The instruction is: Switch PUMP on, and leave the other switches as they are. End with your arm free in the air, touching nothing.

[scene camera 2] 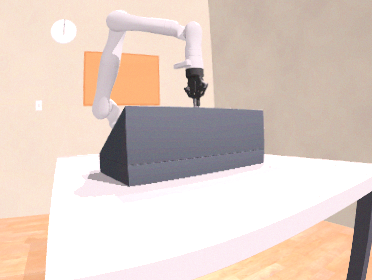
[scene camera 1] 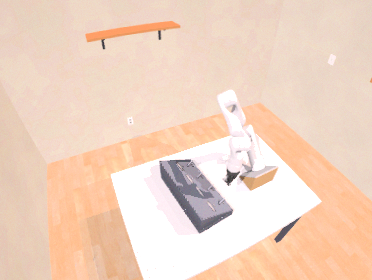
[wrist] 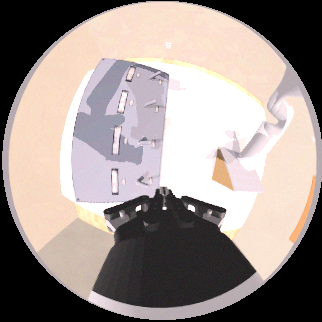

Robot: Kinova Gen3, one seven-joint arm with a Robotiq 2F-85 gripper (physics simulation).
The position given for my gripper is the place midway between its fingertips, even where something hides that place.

In view: my gripper (wrist: 162, 190) and a dark sloped switch panel (scene camera 2: 148, 144).
The dark sloped switch panel also shows in scene camera 1 (scene camera 1: 202, 207).
